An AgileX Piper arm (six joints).
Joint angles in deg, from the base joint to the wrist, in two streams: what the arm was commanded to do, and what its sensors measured. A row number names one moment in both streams.
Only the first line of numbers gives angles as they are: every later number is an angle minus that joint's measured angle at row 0.
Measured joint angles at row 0:
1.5, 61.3, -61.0, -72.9, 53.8, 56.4
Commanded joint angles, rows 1 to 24:
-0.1, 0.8, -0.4, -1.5, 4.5, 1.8
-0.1, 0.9, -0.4, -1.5, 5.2, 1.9
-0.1, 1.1, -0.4, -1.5, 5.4, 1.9
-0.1, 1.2, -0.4, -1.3, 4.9, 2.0
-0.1, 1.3, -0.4, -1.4, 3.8, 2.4
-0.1, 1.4, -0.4, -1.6, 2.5, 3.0
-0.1, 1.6, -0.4, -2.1, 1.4, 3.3
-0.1, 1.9, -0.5, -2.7, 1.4, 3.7
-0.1, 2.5, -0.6, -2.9, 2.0, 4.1
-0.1, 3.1, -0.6, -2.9, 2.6, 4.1
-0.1, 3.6, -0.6, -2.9, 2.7, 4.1
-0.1, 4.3, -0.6, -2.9, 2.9, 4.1
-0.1, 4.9, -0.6, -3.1, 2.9, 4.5
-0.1, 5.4, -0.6, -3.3, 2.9, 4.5
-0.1, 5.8, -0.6, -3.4, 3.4, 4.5
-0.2, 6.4, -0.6, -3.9, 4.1, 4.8
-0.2, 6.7, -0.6, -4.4, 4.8, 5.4
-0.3, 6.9, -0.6, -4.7, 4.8, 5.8
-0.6, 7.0, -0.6, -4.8, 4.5, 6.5
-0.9, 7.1, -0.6, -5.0, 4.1, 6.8
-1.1, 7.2, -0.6, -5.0, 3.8, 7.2
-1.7, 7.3, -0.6, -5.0, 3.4, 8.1
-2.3, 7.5, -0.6, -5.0, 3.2, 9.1
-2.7, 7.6, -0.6, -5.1, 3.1, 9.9
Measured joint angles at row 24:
-0.9, 7.1, -0.2, -3.8, 3.6, 6.8
